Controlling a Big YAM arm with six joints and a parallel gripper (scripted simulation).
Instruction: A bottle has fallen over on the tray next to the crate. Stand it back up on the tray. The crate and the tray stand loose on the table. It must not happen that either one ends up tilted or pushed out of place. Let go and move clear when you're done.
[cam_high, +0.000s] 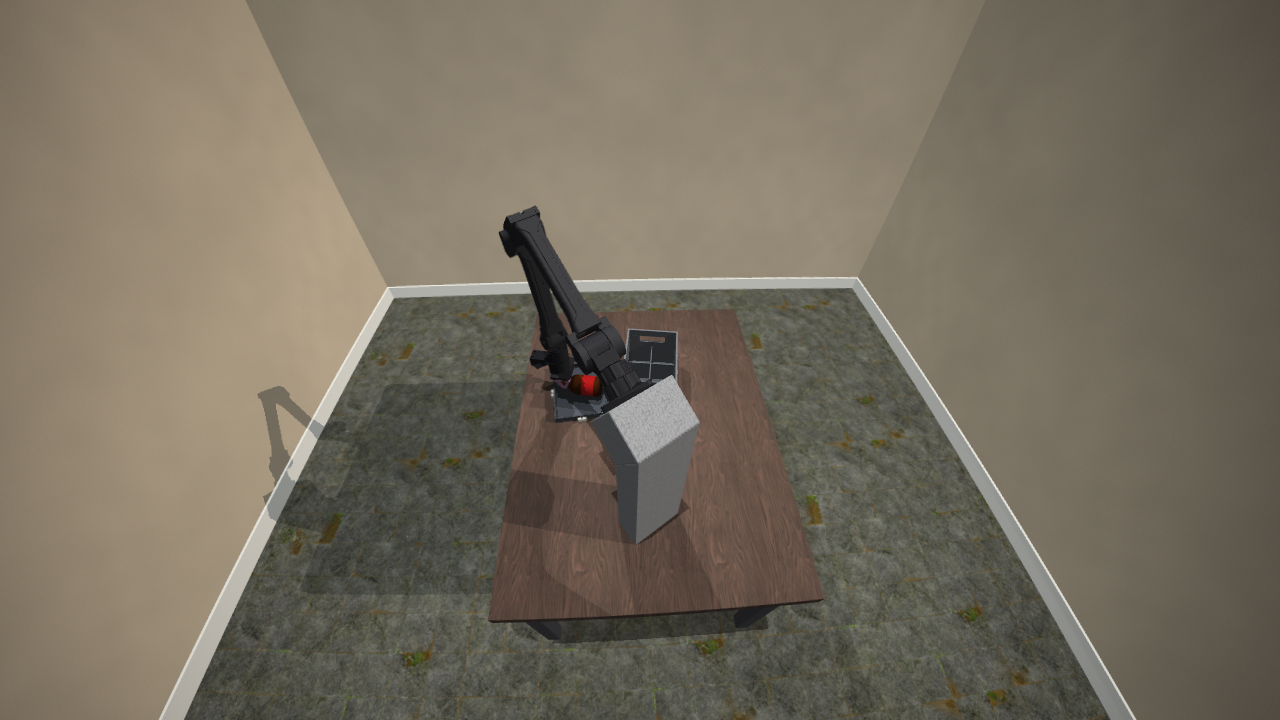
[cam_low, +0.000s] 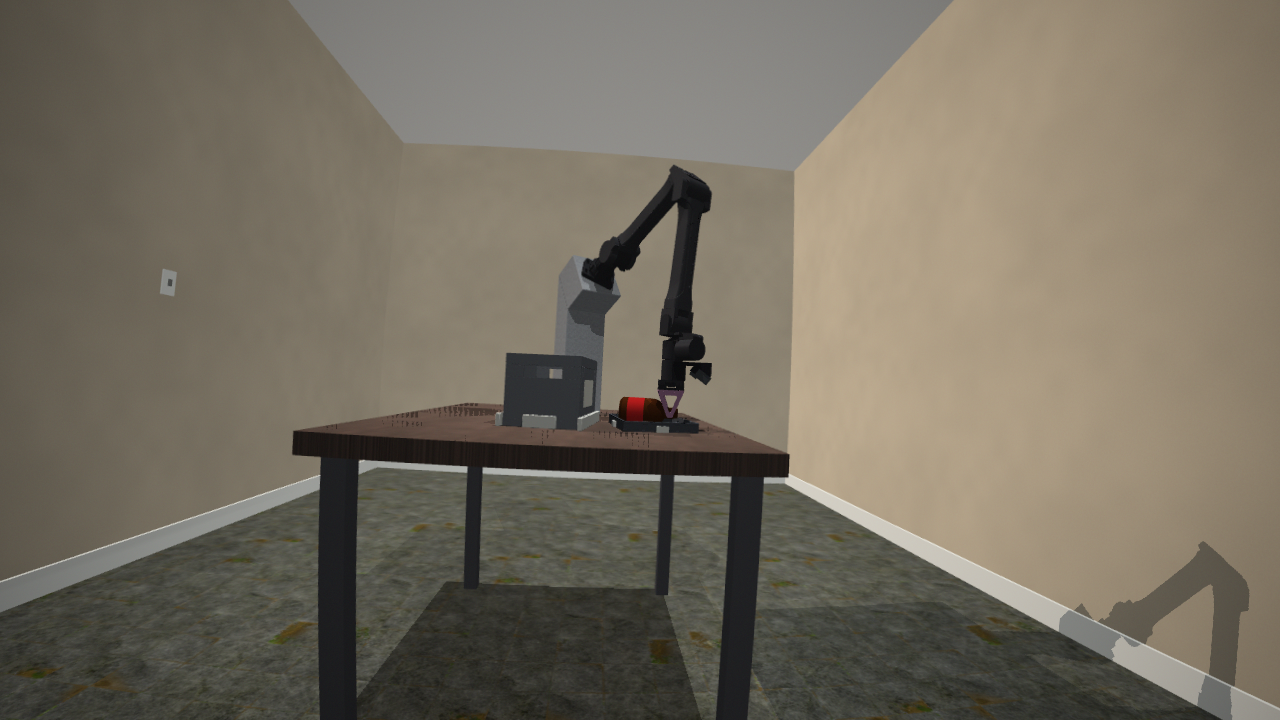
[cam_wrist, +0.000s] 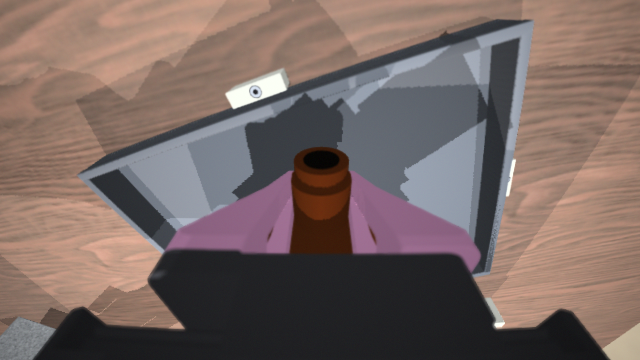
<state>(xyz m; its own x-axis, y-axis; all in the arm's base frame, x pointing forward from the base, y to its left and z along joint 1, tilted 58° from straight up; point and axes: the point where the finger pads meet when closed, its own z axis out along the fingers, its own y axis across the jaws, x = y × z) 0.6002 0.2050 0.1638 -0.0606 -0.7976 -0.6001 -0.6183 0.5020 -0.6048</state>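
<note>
Now: hand 50 mm to the left of the brown bottle and 10 mm past it. Round my hand: dark grey tray 50 mm to the right, 30 mm below, 10 mm behind; dark crate 310 mm to the right, 50 mm above, 20 mm ahead.
</note>
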